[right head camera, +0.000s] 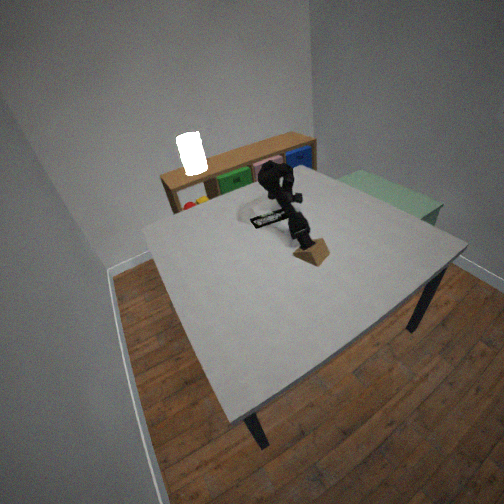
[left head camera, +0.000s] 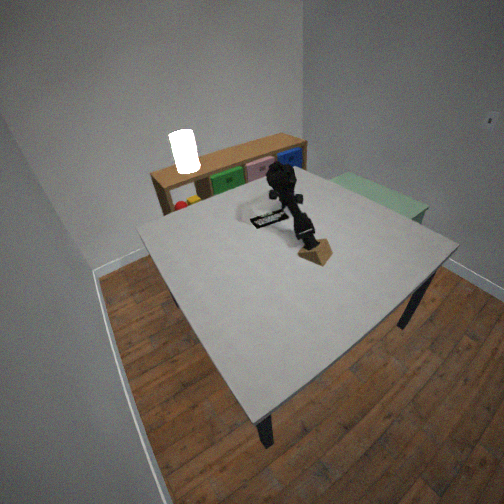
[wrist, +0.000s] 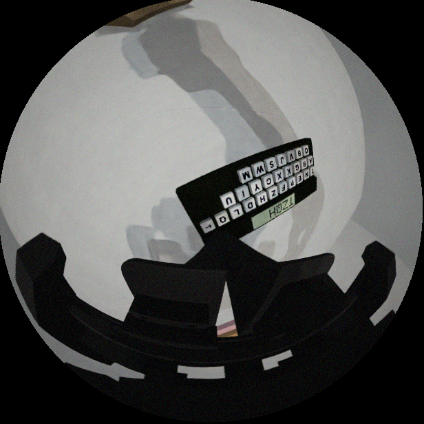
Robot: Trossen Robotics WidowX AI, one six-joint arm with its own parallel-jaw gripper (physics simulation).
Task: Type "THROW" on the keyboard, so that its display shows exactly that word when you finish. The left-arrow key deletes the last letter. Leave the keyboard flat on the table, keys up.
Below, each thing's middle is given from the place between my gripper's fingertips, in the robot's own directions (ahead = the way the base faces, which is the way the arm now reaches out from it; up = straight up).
I see the black keyboard (wrist: 239, 197) 8 cm to the left of my hand and 4 cm below it.
